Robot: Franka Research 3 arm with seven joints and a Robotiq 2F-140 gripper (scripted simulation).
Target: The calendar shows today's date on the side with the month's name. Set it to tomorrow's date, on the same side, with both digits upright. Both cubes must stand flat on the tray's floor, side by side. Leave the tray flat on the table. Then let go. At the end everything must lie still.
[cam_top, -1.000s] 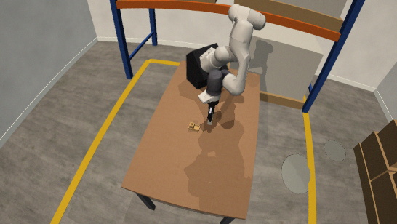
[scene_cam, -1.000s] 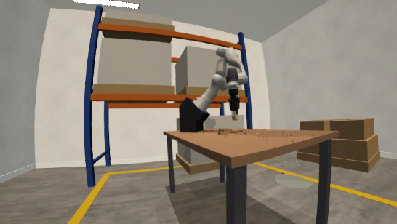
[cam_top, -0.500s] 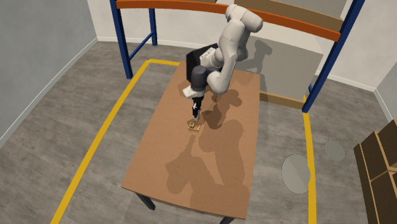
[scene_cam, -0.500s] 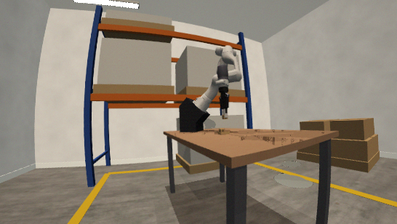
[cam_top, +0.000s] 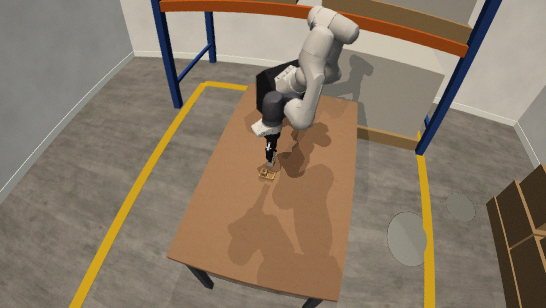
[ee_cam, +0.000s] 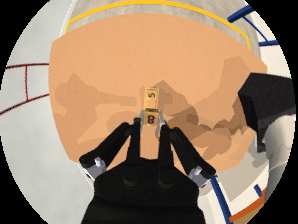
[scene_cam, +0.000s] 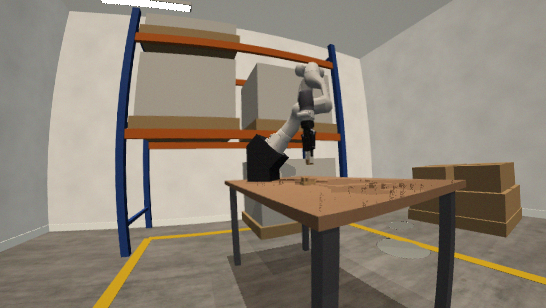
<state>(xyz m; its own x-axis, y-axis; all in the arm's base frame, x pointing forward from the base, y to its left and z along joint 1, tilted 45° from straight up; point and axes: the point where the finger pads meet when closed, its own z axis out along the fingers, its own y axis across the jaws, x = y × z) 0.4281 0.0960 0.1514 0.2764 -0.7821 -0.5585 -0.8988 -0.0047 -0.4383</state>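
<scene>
My hand is 1 cm short of the wooden tray, 2 cm to the left of it and 14 cm above it.
</scene>
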